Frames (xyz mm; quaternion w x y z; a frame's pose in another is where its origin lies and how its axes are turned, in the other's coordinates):
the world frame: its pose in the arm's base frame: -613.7 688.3 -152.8 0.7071 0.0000 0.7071 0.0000
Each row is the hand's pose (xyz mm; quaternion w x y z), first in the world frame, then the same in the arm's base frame.
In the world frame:
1: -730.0 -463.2 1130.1 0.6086 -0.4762 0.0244 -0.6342
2: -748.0 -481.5 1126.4 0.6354 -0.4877 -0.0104 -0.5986
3: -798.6 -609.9 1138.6 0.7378 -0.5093 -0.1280 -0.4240
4: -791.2 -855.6 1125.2 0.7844 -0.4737 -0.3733 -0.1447
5: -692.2 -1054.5 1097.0 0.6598 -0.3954 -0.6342 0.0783
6: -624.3 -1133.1 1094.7 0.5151 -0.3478 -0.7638 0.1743
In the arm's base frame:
1: 516.4 225.1 577.2 0.4131 -0.7852 0.4476 -0.1117
2: 512.7 206.8 595.2 0.4566 -0.7681 0.4419 -0.0784
3: 524.9 78.4 645.8 0.6122 -0.6600 0.4312 0.0603
4: 511.5 -167.3 638.4 0.8186 -0.4373 0.2907 0.2326
5: 483.3 -366.2 539.4 0.9150 -0.2242 0.0181 0.3350
6: 481.0 -444.8 471.5 0.9043 -0.1227 -0.1759 0.3692

